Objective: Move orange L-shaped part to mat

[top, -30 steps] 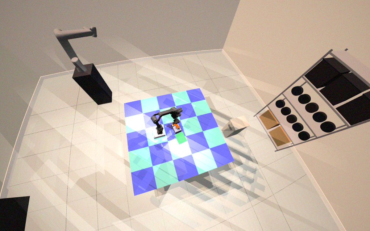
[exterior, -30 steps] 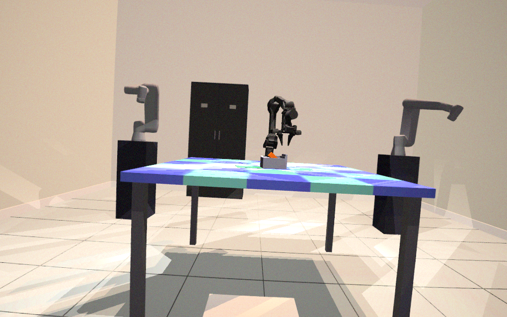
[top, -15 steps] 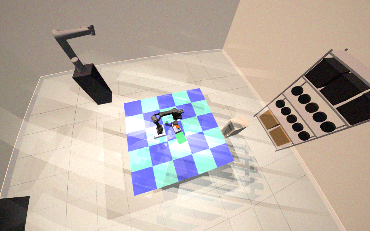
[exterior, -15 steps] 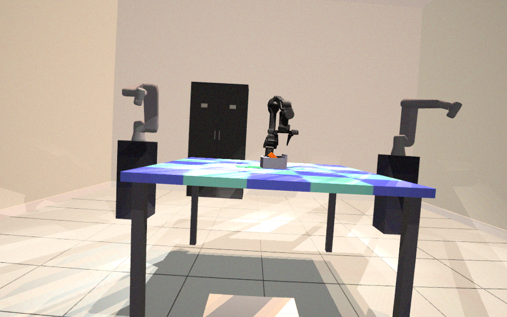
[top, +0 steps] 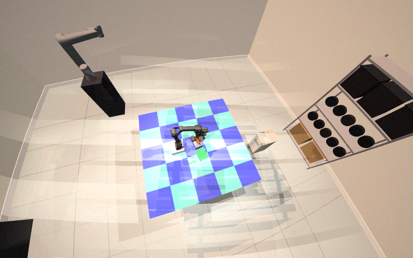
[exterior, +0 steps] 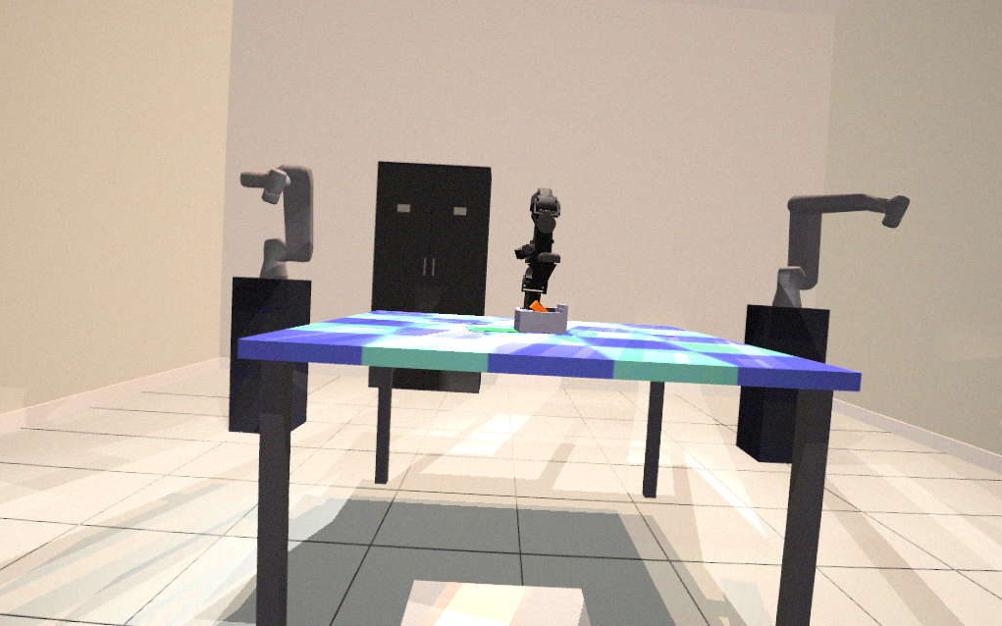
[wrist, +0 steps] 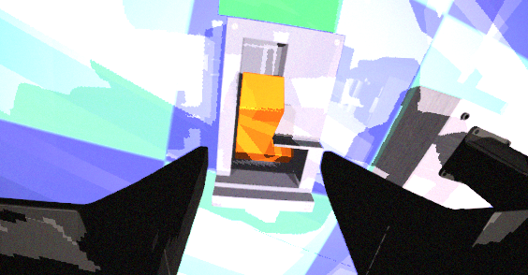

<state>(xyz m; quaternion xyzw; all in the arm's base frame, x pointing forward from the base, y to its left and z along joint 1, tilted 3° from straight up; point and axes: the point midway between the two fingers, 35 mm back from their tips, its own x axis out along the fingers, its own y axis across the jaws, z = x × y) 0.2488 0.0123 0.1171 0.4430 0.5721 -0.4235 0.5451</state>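
Now: gripper tip 10 cm above the orange L-shaped part, 3 cm to the right of it and 2 cm past it. From my gripper tip the other things lie so: green mat (16 cm below, 15 cm to the right, 1 cm ahead).
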